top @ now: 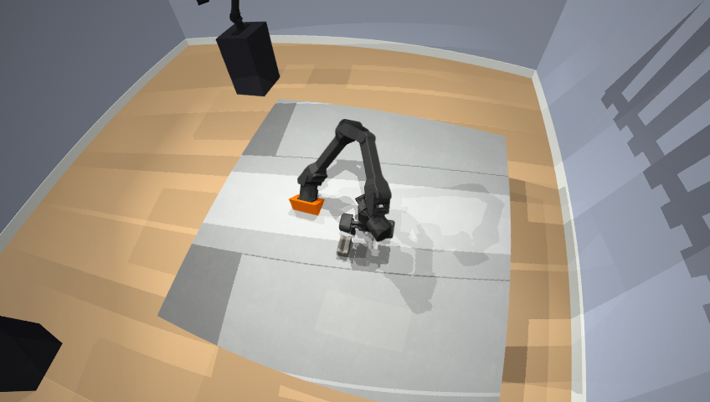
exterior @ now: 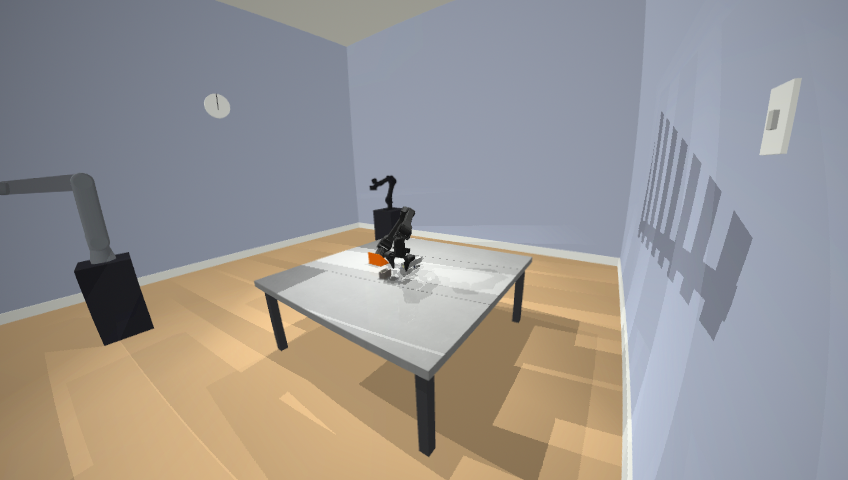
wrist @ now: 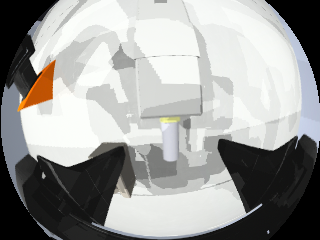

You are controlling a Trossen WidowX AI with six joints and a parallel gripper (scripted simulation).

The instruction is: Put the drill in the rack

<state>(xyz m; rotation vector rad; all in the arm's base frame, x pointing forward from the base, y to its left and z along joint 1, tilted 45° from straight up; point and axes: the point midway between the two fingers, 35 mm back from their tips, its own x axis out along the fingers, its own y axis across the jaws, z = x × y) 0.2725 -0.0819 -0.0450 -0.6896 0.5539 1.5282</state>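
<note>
Now: gripper tip 60 mm to the right of the yellow drill, 10 mm below it and 10 mm past it. Round my gripper tip: rack (70 mm behind, 50 mm to the right, 20 mm below); dark blue key (140 mm to the left, 10 mm behind, 10 mm above).
</note>
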